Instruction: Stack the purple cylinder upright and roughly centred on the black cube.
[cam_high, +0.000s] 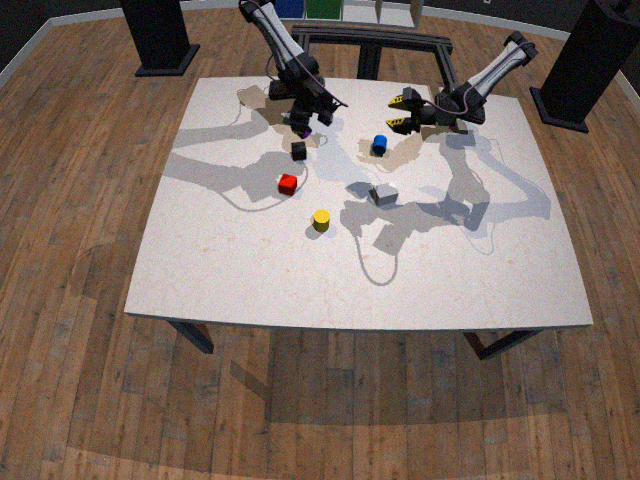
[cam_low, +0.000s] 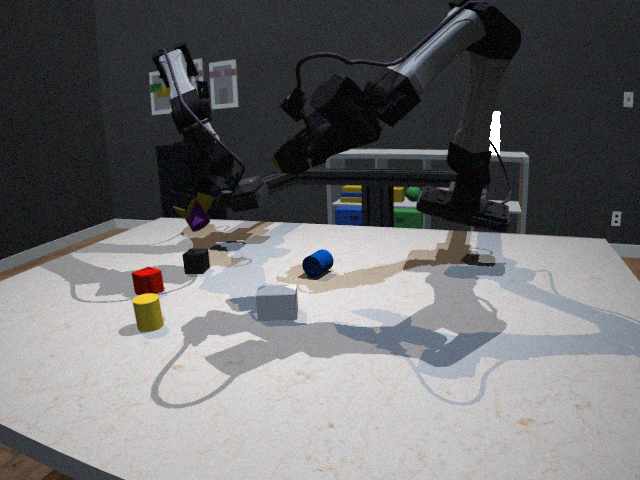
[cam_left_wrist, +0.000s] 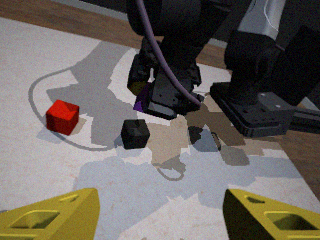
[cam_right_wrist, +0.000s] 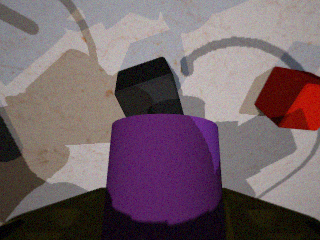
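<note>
Now: the black cube 110 mm below my right hand. The rest, counted from my right hand: purple cylinder (10 mm to the left); blue cylinder (70 mm behind, 280 mm to the left, 110 mm below); red cube (160 mm ahead, 10 mm to the right, 110 mm below).
</note>
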